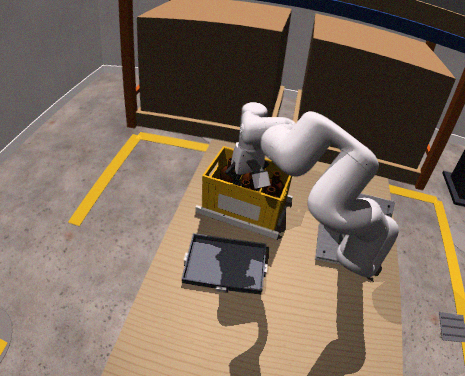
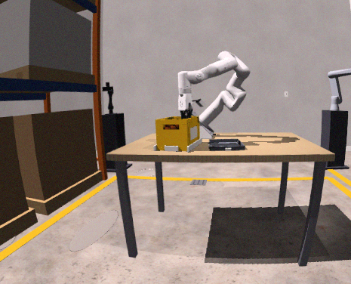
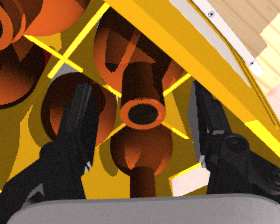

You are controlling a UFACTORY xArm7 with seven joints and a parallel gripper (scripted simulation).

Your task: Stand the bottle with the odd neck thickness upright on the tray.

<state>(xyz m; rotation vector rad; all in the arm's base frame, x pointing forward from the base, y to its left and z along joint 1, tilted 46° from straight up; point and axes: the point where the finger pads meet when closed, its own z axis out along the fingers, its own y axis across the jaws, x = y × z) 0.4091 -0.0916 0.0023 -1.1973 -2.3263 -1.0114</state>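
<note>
The yellow crate is 80 mm below my hand and 50 mm to the right of it. Also, from my hand: dark grey tray (230 mm to the left, 150 mm below, 10 mm ahead).
</note>
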